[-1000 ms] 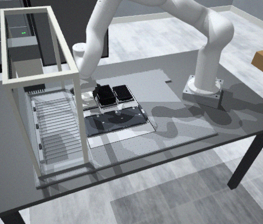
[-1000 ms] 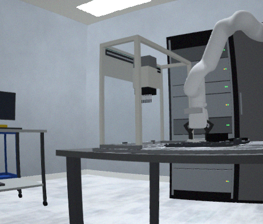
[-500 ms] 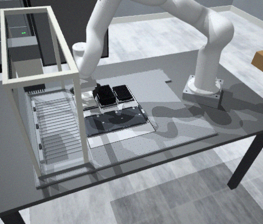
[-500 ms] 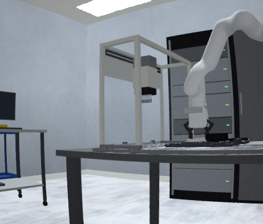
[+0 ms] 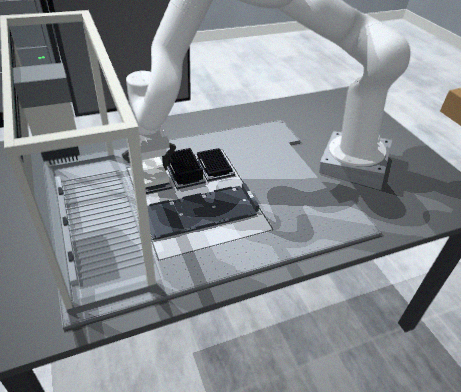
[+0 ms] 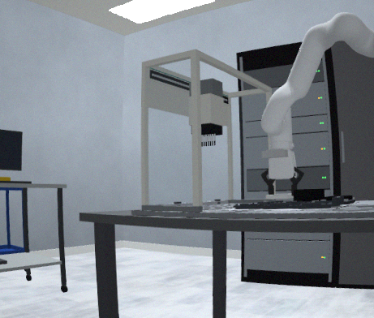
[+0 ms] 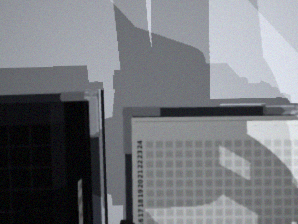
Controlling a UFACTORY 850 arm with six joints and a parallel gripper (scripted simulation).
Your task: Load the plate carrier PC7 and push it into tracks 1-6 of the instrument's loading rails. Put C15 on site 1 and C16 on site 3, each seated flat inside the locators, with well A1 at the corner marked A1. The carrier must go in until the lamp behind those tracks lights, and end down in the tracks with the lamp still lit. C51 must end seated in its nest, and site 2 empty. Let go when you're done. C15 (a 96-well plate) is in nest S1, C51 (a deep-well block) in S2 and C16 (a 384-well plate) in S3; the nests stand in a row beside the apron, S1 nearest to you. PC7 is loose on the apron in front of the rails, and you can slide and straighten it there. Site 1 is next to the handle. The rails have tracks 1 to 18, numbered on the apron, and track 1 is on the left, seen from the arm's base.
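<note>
The nest S3 is 4 cm below my hand. The rest, counted from my hand: plate carrier PC7: 19 cm to the left, 12 cm behind, 3 cm below; plate C15: 22 cm behind, 2 cm to the right, 2 cm below; nest S1: 22 cm behind, 4 cm below, 2 cm to the right.
</note>
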